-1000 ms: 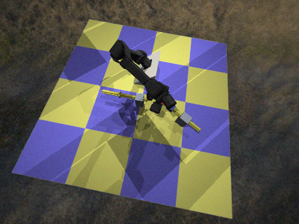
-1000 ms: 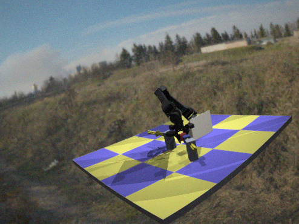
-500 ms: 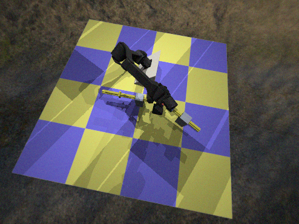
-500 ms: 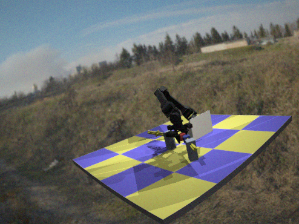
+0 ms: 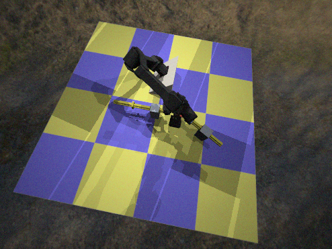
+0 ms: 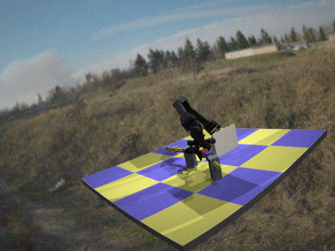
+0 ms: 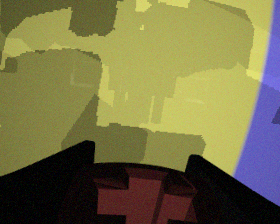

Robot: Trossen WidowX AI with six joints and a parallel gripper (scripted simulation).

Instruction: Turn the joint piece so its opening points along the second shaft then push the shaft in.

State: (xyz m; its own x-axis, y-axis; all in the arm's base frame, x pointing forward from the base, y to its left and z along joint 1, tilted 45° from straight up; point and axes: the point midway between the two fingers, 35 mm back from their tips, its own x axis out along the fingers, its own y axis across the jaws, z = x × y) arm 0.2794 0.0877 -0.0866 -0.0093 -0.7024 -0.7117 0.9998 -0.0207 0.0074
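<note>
Now: gripper tip 2 cm to the right of the red joint piece and 4 cm below it.
</note>
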